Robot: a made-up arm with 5 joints. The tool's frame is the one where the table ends. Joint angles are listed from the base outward.
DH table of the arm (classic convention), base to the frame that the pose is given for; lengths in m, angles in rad. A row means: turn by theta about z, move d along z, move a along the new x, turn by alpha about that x. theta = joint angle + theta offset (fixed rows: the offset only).
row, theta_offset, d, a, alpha
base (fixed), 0, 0, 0.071, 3.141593
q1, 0, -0.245, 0.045, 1.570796
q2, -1.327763, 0, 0.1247, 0
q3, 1.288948, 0, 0.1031, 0
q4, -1.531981, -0.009, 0, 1.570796
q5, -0.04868, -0.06, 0, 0
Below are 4 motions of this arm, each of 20 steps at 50 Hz.
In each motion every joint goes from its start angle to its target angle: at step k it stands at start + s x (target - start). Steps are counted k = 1, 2, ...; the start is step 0. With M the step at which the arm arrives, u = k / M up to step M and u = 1 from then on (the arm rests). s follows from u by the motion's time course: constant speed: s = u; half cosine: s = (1 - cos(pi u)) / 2; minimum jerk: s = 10 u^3 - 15 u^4 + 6 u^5.
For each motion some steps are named. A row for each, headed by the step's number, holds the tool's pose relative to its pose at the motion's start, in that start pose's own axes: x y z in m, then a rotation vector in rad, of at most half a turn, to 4 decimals.
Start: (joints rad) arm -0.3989 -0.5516 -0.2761 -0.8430 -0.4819
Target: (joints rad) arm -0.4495 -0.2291 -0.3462 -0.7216 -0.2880
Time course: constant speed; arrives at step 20
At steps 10, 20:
10: -0.0356 -0.0177 0.0084 -0.0868 0.1655 0.0713
20: -0.0708 -0.0329 0.0231 -0.1531 0.3412 0.1409

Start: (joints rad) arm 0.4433 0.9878 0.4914 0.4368 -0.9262
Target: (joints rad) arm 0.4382 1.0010 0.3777 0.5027 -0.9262
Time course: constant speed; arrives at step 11
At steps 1, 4, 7, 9, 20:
1: 0.0006 0.0010 0.0003 0.0025 -0.0019 0.0004
4: 0.0023 0.0039 0.0013 0.0101 -0.0076 0.0017
7: 0.0039 0.0067 0.0024 0.0176 -0.0132 0.0031
9: 0.0050 0.0086 0.0032 0.0227 -0.0170 0.0039
20: 0.0061 0.0105 0.0040 0.0277 -0.0208 0.0048

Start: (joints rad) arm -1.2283 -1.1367 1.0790 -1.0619 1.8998
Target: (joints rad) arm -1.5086 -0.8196 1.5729 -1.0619 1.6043
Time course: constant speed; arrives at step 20
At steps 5, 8, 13, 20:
5: 0.0130 0.0213 0.0103 0.1879 -0.0846 -0.1334
8: 0.0210 0.0319 0.0187 0.3024 -0.1346 -0.2092
13: 0.0339 0.0458 0.0355 0.4965 -0.2159 -0.3266
20: 0.0490 0.0568 0.0635 0.7760 -0.3249 -0.4667

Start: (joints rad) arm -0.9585 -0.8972 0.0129 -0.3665 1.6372
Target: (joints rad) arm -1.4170 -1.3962 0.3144 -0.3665 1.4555
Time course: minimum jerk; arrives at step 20
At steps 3, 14, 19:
3: 0.0006 -0.0017 0.0012 -0.0053 -0.0037 -0.0164
14: -0.0029 -0.0422 0.0433 -0.1586 -0.1003 -0.5250
19: -0.0073 -0.0469 0.0526 -0.1875 -0.1155 -0.6283

